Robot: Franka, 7 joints.
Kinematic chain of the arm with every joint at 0, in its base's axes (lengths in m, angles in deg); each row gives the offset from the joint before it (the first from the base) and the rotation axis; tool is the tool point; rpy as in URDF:
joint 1: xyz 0 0 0.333 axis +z
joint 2: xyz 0 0 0 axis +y
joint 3: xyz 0 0 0.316 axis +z
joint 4: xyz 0.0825 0 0 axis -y
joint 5: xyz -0.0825 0 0.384 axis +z
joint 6: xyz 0 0 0 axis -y
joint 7: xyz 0.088 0 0 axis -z
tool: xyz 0 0 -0.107 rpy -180 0 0
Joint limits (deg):
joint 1: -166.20..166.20
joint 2: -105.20..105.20
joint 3: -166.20..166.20
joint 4: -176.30..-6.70
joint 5: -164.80..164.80
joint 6: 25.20..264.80
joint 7: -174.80..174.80
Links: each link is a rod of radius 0.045 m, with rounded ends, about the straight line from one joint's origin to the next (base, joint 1, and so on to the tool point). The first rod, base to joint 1, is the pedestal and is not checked.
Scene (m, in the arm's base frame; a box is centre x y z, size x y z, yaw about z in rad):
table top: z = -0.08
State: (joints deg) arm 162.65 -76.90 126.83 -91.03 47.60 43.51 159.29
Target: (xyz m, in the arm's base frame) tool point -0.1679 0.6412 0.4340
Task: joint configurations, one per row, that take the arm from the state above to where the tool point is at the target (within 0.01 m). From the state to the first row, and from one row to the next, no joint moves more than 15 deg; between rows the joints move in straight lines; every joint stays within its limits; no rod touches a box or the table.
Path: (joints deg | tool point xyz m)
1: 151.76 -63.48 114.61 -89.84 46.22 49.19 159.29 | 0.1715 -0.5229 0.2147
2: 140.87 -50.05 102.39 -88.65 44.85 54.87 159.29 | 0.0017 -0.5753 0.3805
3: 129.98 -36.63 90.17 -87.46 43.47 60.55 159.29 | -0.2050 -0.5190 0.5310
4: 119.09 -23.20 77.95 -86.27 42.10 66.23 159.29 | -0.3924 -0.3470 0.6405
5: 108.19 -9.78 65.73 -85.08 40.72 71.91 159.29 | -0.5041 -0.0854 0.6891
6: 97.30 3.64 53.51 -83.89 39.35 77.59 159.29 | -0.5021 0.2109 0.6671
7: 86.41 17.07 41.29 -82.70 37.97 83.27 159.29 | -0.3805 0.4737 0.5770
8: 75.52 30.49 29.07 -81.51 36.60 88.95 159.29 | -0.1679 0.6412 0.4340

